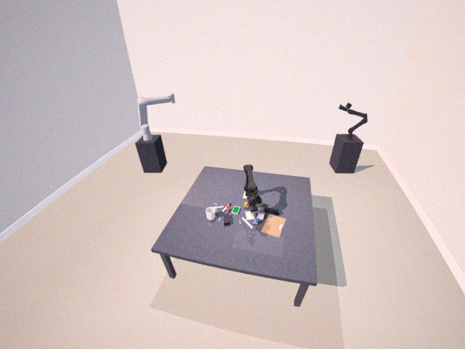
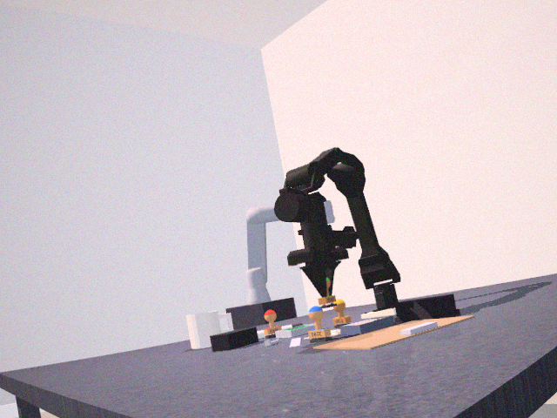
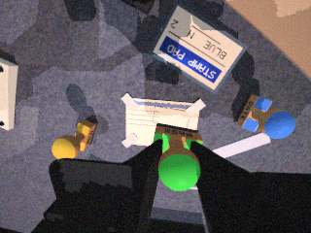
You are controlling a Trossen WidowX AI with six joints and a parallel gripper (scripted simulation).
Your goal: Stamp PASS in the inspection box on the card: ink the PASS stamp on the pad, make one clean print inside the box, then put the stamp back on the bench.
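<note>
Now: gripper tip 80 mm above the cream inspection card, 20 mm to the left of it and 10 mm past it. Round my gripper tip: green-knobbed PASS stamp (right at my gripper tip); blue-knobbed stamp (90 mm ahead, 60 mm below, 30 mm to the left); yellow-knobbed stamp (120 mm behind, 60 mm below, 50 mm to the right).
</note>
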